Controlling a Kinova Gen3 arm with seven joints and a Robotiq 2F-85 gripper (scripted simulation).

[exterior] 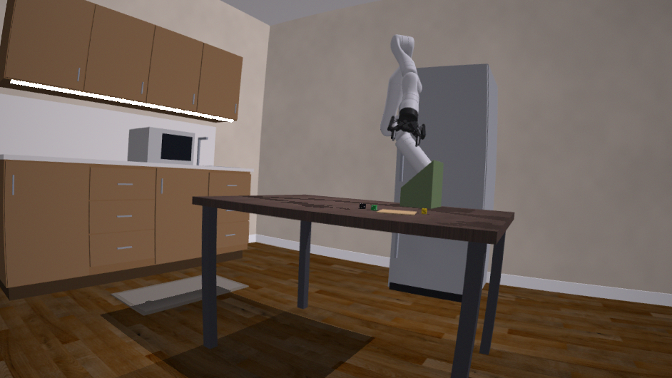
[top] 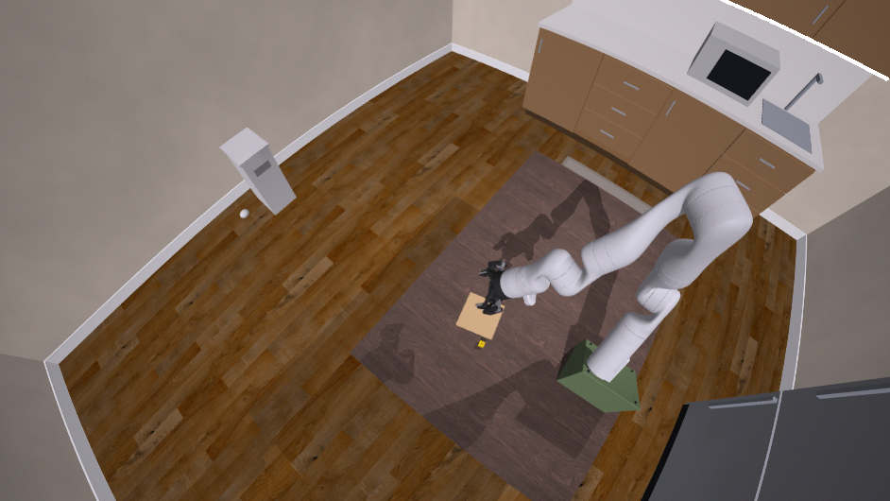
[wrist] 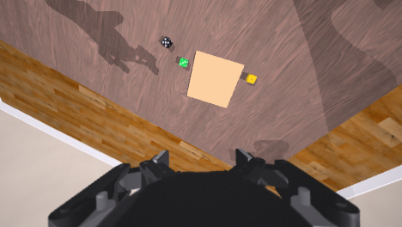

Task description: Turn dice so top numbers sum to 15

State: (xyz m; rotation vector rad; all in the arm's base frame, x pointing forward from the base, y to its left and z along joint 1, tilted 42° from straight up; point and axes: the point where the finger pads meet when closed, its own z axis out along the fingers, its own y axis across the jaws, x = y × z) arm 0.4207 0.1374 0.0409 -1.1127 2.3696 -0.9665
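Now: hand 20 mm past the green die, 130 mm to the left of it and 260 mm above it. Also, from my hand: black die: 40 mm behind, 190 mm to the right, 260 mm below; then yellow die: 90 mm behind, 60 mm to the left, 260 mm below; then tan mat: 20 mm behind, 30 mm to the right, 270 mm below.
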